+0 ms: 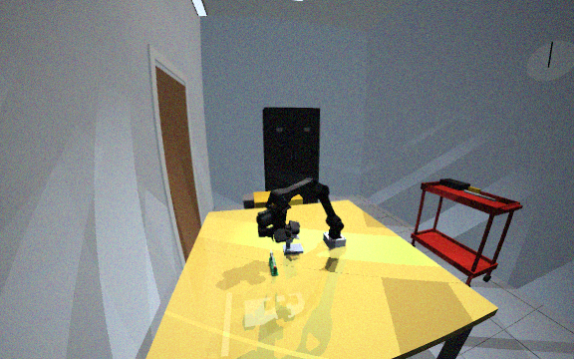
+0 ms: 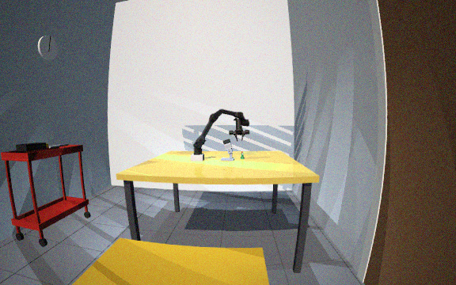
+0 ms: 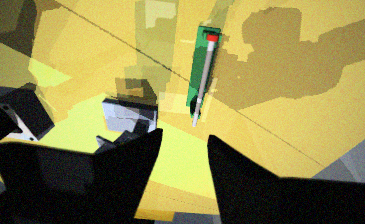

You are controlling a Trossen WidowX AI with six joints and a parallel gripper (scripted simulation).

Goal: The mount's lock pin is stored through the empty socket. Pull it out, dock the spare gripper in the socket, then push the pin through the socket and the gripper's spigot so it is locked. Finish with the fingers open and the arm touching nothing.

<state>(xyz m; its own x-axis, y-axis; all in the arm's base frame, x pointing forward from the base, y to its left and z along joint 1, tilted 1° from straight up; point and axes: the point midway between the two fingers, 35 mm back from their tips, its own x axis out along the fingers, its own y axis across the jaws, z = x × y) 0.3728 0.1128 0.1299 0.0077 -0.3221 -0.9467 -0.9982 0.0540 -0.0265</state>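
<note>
Right now my gripper tip is 2 cm short of the green bracket, 1 cm to the left of it and 13 cm above it. From my gripper tip the other things lie so: spare gripper 11 cm behind, 12 cm to the right, 3 cm below; mount 10 cm behind, 11 cm to the right, 10 cm below.
</note>
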